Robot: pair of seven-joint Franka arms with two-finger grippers.
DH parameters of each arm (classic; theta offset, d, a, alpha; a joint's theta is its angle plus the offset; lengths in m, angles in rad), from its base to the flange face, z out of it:
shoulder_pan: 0 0.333 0 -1.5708
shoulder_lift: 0 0 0 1.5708
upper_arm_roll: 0 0.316 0.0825 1.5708
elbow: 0 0 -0.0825 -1.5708
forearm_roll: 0 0.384 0 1.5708
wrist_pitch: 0 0 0.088 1.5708
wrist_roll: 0 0.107 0 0
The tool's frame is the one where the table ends.
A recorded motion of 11 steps. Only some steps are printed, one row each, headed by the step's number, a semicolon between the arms.
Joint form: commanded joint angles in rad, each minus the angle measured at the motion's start. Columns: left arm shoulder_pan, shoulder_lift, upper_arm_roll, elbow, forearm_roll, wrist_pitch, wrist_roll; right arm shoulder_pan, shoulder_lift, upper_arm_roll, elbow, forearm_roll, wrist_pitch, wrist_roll.
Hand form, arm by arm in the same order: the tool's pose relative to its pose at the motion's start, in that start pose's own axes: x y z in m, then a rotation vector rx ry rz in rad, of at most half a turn. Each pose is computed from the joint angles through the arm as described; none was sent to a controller.
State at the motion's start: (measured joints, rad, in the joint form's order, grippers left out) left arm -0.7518 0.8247 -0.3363 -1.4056 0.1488 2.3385 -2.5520; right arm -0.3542 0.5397 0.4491 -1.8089 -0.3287 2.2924 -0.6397
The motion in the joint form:
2: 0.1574 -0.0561 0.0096 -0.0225 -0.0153 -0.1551 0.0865; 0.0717 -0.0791 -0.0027 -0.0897 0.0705 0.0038 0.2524
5: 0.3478 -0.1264 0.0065 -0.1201 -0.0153 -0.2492 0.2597; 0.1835 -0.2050 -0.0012 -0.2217 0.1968 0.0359 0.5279
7: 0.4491 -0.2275 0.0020 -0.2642 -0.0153 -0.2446 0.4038; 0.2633 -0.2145 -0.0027 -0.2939 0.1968 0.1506 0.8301
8: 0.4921 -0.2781 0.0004 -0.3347 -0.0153 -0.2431 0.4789; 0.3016 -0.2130 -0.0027 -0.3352 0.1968 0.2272 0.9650
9: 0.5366 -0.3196 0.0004 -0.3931 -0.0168 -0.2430 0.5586; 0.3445 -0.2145 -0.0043 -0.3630 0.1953 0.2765 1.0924
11: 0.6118 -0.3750 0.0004 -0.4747 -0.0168 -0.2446 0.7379; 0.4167 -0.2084 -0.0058 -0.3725 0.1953 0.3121 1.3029
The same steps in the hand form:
2: 0.0864 0.0776 -0.0326 0.0436 0.1004 -0.0751; 0.0217 -0.0525 -0.0105 0.0298 -0.0023 0.2108
5: 0.2009 0.1322 -0.0548 0.1129 0.1775 -0.0731; 0.0476 -0.1336 -0.0309 0.0694 0.0172 0.4372
7: 0.2630 0.1332 -0.0735 0.1396 0.2027 -0.0044; 0.0672 -0.1823 -0.0177 0.0669 0.0578 0.6556
8: 0.2902 0.1286 -0.0817 0.1557 0.2149 0.0384; 0.0745 -0.2074 -0.0081 0.0755 0.0885 0.7497
9: 0.3185 0.1260 -0.0887 0.1734 0.2220 0.0793; 0.0824 -0.2324 -0.0031 0.0852 0.1069 0.8326
11: 0.3656 0.1221 -0.0978 0.2108 0.2235 0.1903; 0.0992 -0.2703 -0.0006 0.1085 0.1171 0.9722

